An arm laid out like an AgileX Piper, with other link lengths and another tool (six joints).
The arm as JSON. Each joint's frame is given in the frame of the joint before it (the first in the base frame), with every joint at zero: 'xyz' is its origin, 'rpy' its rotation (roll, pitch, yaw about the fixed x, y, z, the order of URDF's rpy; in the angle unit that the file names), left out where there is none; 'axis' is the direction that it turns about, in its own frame. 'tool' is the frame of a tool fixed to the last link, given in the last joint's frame.
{
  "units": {
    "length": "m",
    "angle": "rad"
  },
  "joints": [
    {
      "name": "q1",
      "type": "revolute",
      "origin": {
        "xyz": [
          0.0,
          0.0,
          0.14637
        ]
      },
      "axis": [
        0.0,
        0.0,
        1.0
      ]
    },
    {
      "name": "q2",
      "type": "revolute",
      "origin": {
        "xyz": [
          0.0,
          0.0,
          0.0
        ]
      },
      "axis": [
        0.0,
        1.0,
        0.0
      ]
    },
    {
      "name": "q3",
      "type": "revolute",
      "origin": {
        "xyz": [
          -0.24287,
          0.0,
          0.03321
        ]
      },
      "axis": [
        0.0,
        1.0,
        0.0
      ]
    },
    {
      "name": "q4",
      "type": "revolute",
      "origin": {
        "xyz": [
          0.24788,
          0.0,
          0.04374
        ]
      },
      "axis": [
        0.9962,
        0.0,
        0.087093
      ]
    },
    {
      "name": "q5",
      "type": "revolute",
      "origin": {
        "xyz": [
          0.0,
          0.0,
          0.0
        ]
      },
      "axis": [
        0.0,
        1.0,
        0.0
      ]
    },
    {
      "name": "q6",
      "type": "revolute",
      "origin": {
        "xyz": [
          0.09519,
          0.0,
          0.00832
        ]
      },
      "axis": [
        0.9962,
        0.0,
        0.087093
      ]
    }
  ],
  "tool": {
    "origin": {
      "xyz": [
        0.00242,
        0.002,
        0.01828
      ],
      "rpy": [
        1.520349,
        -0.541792,
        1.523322
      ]
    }
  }
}
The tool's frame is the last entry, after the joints.
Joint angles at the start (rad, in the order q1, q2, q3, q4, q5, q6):
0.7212 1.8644 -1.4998 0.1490 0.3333 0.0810
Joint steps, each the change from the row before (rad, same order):
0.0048 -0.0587 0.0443 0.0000 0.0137 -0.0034
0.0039 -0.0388 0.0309 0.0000 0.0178 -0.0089
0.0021 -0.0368 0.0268 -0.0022 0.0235 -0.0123
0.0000 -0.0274 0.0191 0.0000 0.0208 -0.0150
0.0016 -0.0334 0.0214 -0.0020 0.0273 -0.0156
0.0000 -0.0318 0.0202 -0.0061 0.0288 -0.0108
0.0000 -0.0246 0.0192 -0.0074 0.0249 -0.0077
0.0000 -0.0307 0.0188 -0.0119 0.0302 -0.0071
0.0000 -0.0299 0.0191 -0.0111 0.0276 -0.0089
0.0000 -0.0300 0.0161 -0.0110 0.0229 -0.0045
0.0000 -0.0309 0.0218 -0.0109 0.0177 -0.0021
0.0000 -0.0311 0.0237 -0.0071 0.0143 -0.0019
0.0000 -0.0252 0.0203 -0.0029 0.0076 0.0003
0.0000 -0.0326 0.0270 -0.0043 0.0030 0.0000
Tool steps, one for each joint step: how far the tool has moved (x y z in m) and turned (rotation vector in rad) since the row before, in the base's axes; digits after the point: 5 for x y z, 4 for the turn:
-0.01098 -0.00656 0.00926 -0.0010 -0.0023 0.0087
-0.00812 -0.00445 0.00436 -0.0111 0.0025 0.0116
-0.00746 -0.00482 0.00408 -0.0168 0.0019 0.0132
-0.00536 -0.00405 0.00284 -0.0161 0.0009 0.0118
-0.00695 -0.00456 0.00369 -0.0194 0.0015 0.0153
-0.00627 -0.00508 0.00306 -0.0209 0.0030 0.0120
-0.00516 -0.00432 0.00075 -0.0219 0.0056 0.0097
-0.00604 -0.00530 0.00255 -0.0239 0.0022 0.0107
-0.00591 -0.00523 0.00217 -0.0234 0.0006 0.0111
-0.00550 -0.00510 0.00341 -0.0160 -0.0028 0.0073
-0.00568 -0.00544 0.00204 -0.0146 -0.0018 0.0048
-0.00575 -0.00538 0.00155 -0.0106 -0.0005 0.0036
-0.00459 -0.00424 0.00107 -0.0037 0.0003 0.0008
-0.00566 -0.00532 0.00148 -0.0014 -0.0048 0.0008

